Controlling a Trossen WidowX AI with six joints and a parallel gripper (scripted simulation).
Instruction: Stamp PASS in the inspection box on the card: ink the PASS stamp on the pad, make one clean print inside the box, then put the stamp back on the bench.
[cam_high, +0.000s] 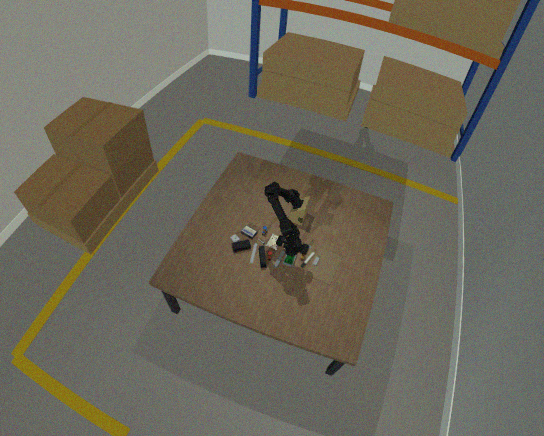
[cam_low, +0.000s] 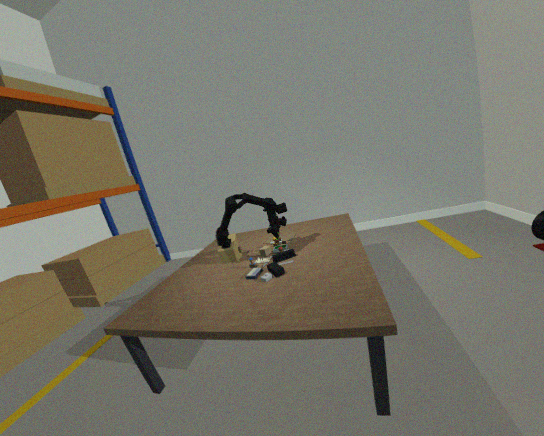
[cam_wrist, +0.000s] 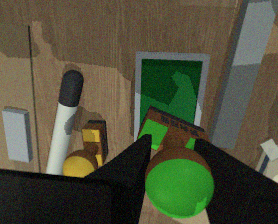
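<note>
My gripper tip is now 9 cm past the white card, 13 cm to the left of it and 8 cm above it. Round my gripper tip: green stamp (right at my gripper tip); grey bar (2 cm ahead, 6 cm to the right, 8 cm below); green ink pad (8 cm below).
</note>
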